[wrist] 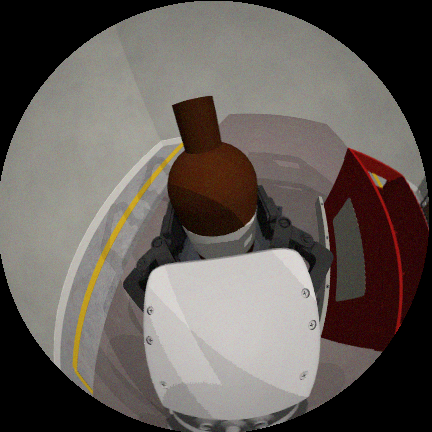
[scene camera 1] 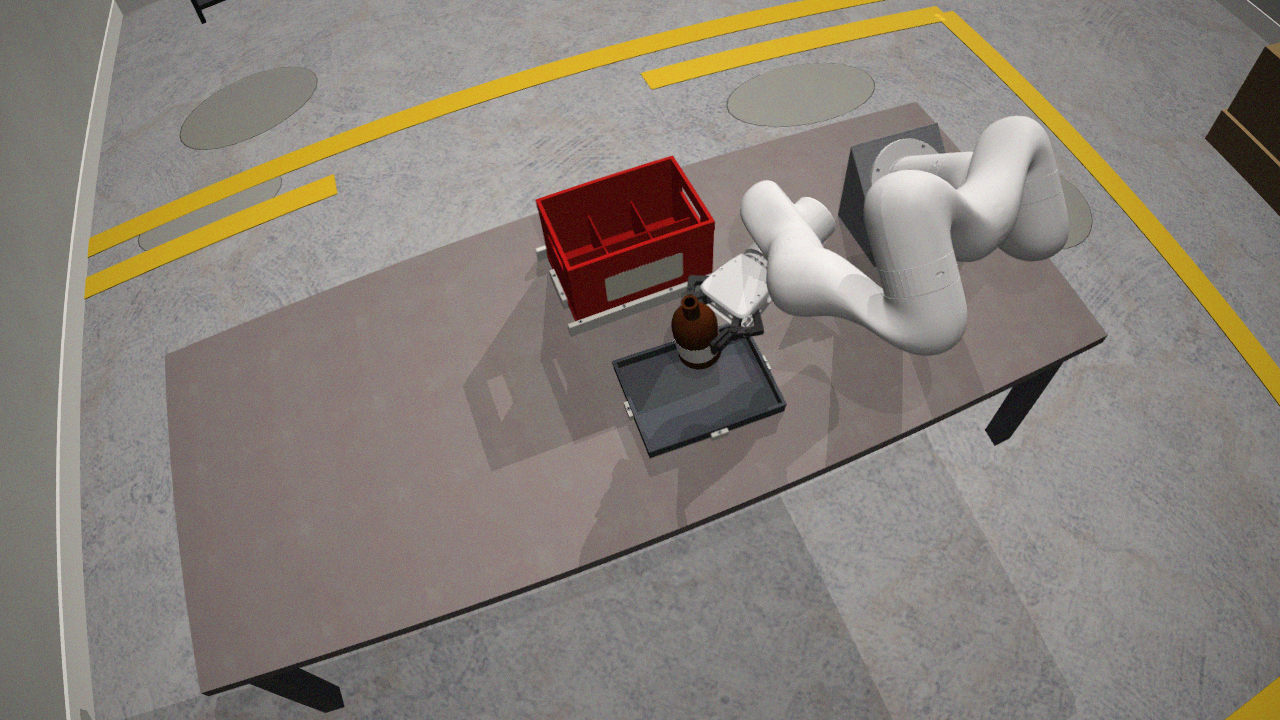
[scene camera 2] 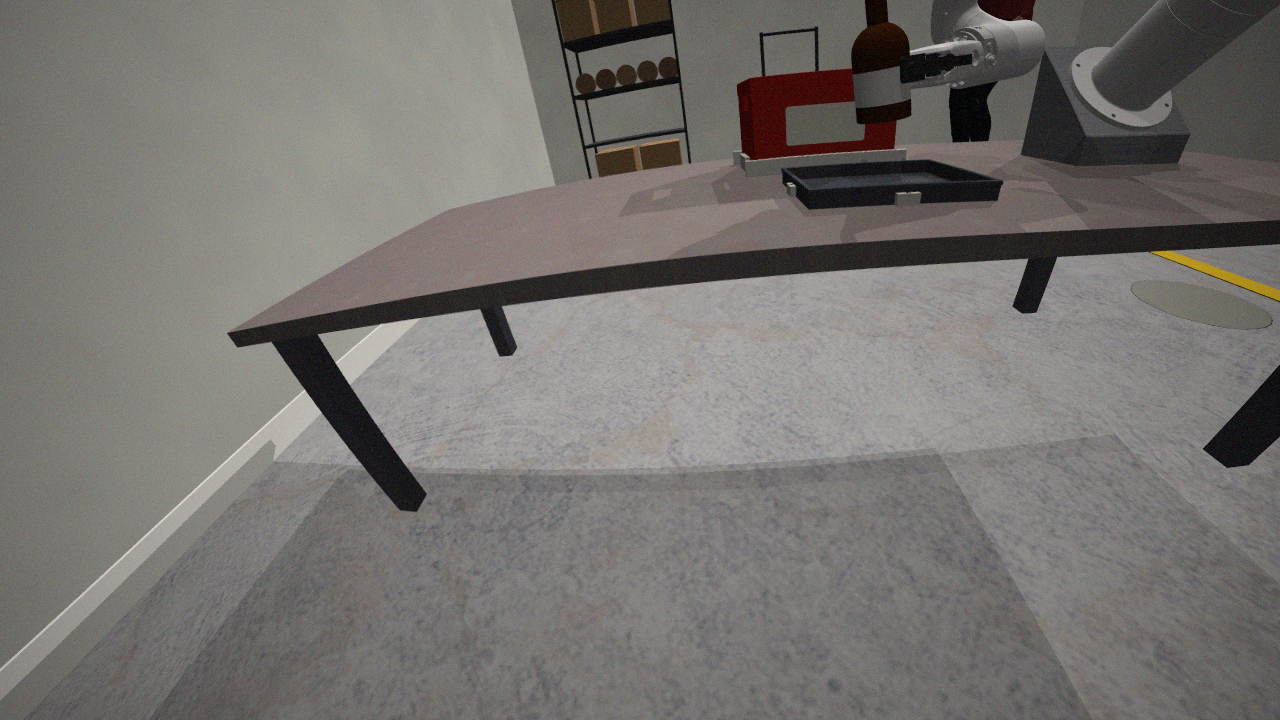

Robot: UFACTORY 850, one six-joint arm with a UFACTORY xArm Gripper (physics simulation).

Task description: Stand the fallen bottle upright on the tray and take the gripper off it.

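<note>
The brown bottle [scene camera 1: 693,322] [scene camera 2: 879,53] [wrist: 215,185] with a pale label is about upright, neck up. My gripper [scene camera 1: 699,334] [scene camera 2: 902,69] [wrist: 216,202] is shut on its body around the label, coming in from the robot's side. In scene camera 2 the bottle's base is in the air, with a gap below it down to the dark tray [scene camera 1: 716,402] [scene camera 2: 859,194]. In scene camera 1 the bottle shows over the tray's back edge, on the crate's side. The far finger is partly hidden behind the bottle.
A red divided crate [scene camera 1: 586,286] [scene camera 2: 762,120] [wrist: 385,250] stands behind the tray, close to the gripper, with a white rail [scene camera 1: 626,310] [scene camera 2: 823,162] along its foot. The robot's grey base [scene camera 2: 1118,150] is at the right. A person's legs [scene camera 2: 971,111] show behind the table.
</note>
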